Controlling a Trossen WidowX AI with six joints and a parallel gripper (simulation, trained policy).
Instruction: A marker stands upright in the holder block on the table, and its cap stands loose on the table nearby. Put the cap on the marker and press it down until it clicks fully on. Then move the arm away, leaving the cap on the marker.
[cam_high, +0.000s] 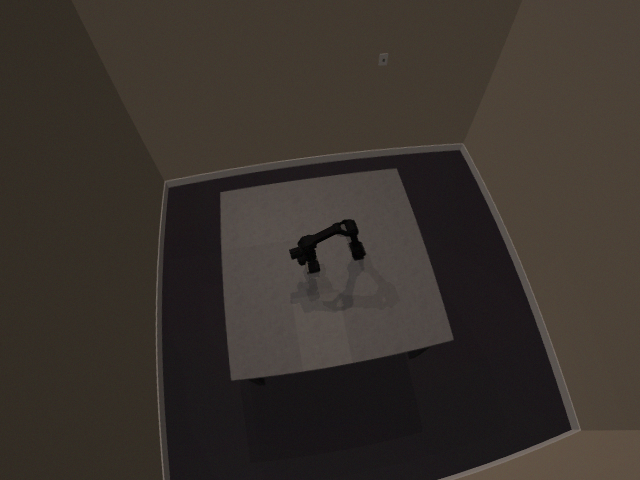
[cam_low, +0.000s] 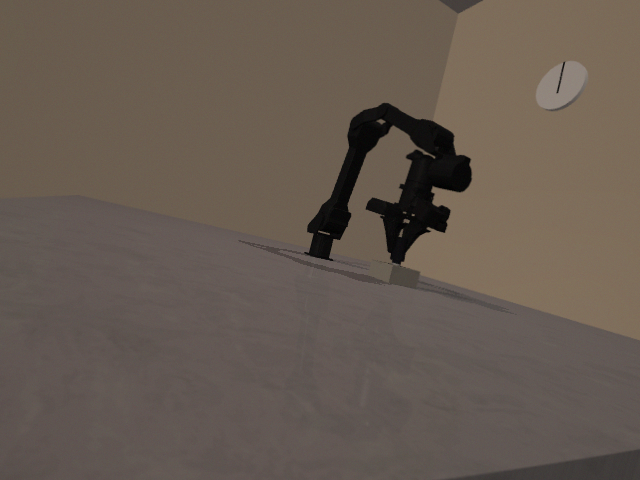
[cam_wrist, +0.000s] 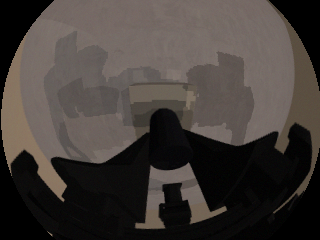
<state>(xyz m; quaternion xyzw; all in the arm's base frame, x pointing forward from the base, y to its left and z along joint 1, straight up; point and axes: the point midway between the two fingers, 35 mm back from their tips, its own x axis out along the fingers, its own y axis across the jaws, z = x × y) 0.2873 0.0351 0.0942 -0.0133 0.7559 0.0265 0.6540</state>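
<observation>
The black cap is 1 cm ahead of my gripper tip and 1 cm above it. The rest, counted from my gripper tip: holder block: 4 cm below, 1 cm ahead.
</observation>
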